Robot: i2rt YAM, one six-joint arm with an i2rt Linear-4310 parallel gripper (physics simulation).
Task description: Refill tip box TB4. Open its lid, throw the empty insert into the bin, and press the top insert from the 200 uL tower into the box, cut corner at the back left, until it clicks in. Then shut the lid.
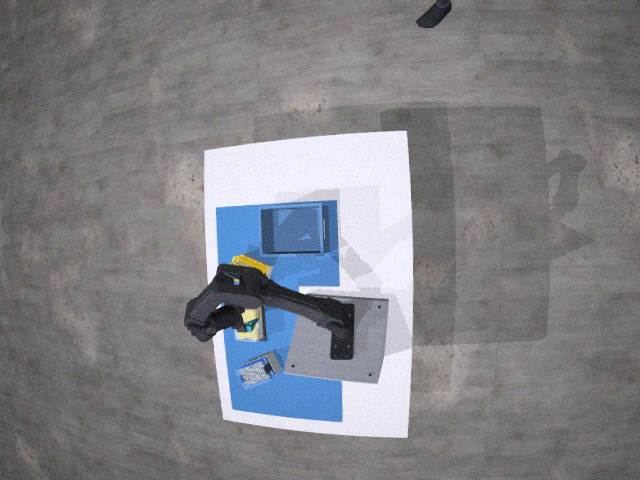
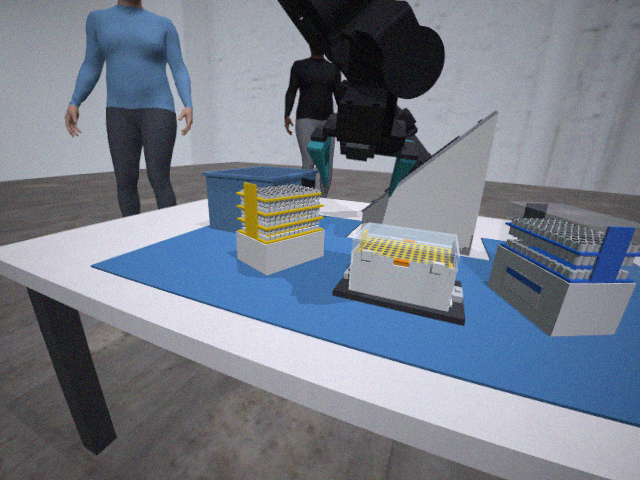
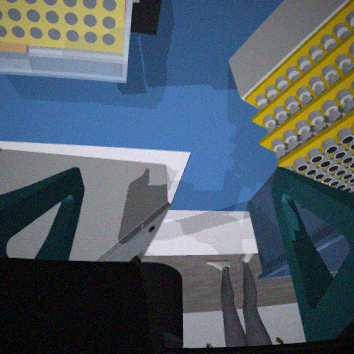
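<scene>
The tip box [image 1: 249, 335] [image 2: 400, 284] [image 3: 90, 67] sits on a black holder [image 2: 439, 312]. Its clear lid [image 2: 439, 238] lies shut over a yellow insert [image 2: 408, 252] [image 3: 60, 25] with empty holes. My gripper [image 1: 251, 324] [image 2: 358, 192] [image 3: 177, 177] is open and empty, above and behind the box on the arm's side; no finger touches the lid. The tower with yellow inserts [image 1: 250, 263] [image 2: 250, 211] [image 3: 320, 120] holds several stacked inserts full of tips on a pale base. Its volume label and the cut corners cannot be read. The blue bin [image 1: 324, 229] [image 2: 232, 201] [image 3: 265, 245] stands beyond it.
A tower with blue inserts [image 1: 255, 372] [image 2: 584, 310] stands on the other side of the box. The grey slanted arm mount [image 1: 320, 356] [image 2: 439, 191] rises behind the box. A blue mat [image 1: 310, 403] [image 2: 217, 289] lies on the white table [image 1: 361, 160]. Two people stand beyond it.
</scene>
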